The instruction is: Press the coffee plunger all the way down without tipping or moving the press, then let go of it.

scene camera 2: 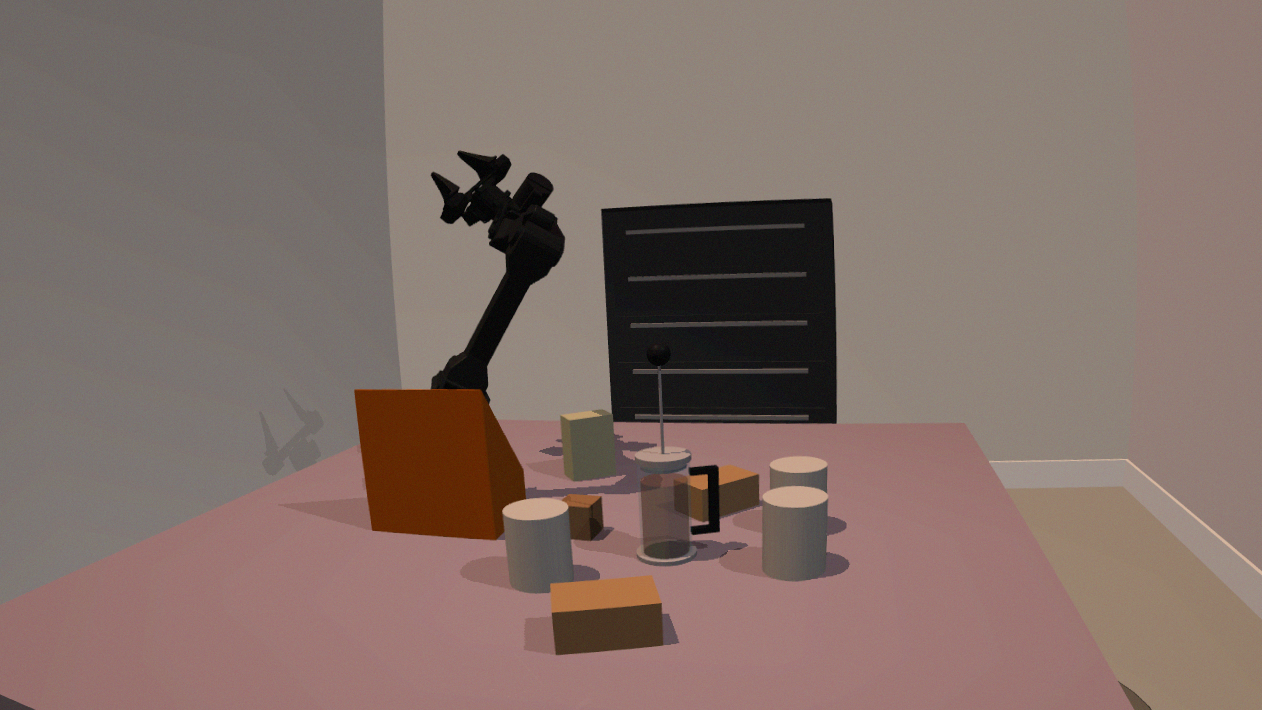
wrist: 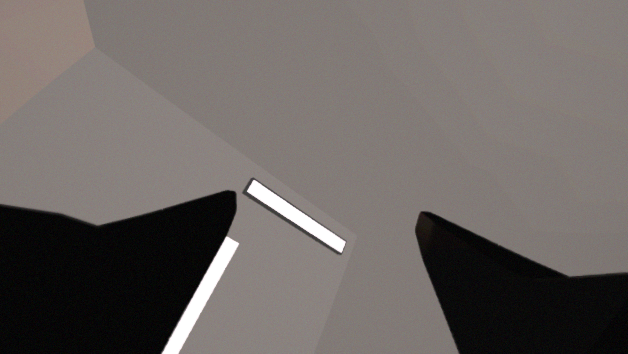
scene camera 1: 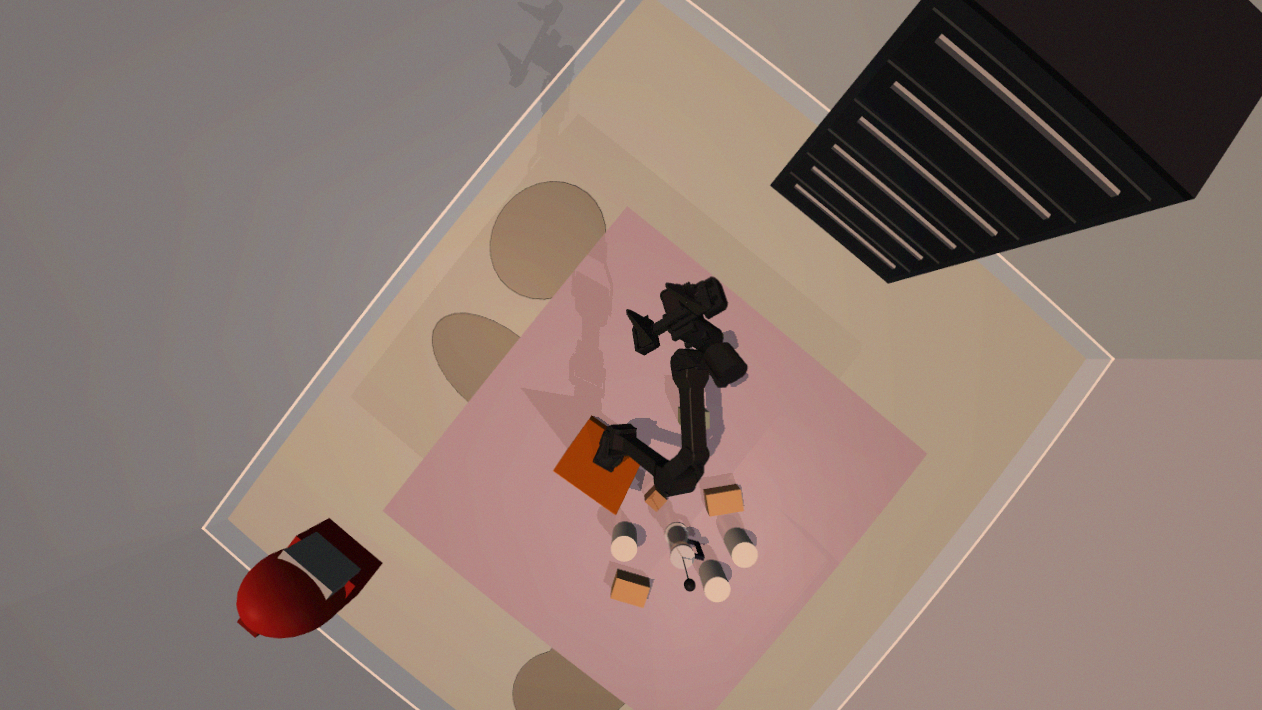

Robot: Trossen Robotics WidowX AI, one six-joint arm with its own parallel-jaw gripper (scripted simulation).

The gripper (scene camera 1: 645, 299) is open and holds nothing. Also in view: a glass coffee press (scene camera 2: 663, 473).
The glass coffee press also shows in scene camera 1 (scene camera 1: 682, 556). The gripper shows as well in scene camera 2 (scene camera 2: 445, 162) and in the wrist view (wrist: 327, 211). The wrist view does not show the glass coffee press: it is out of frame.
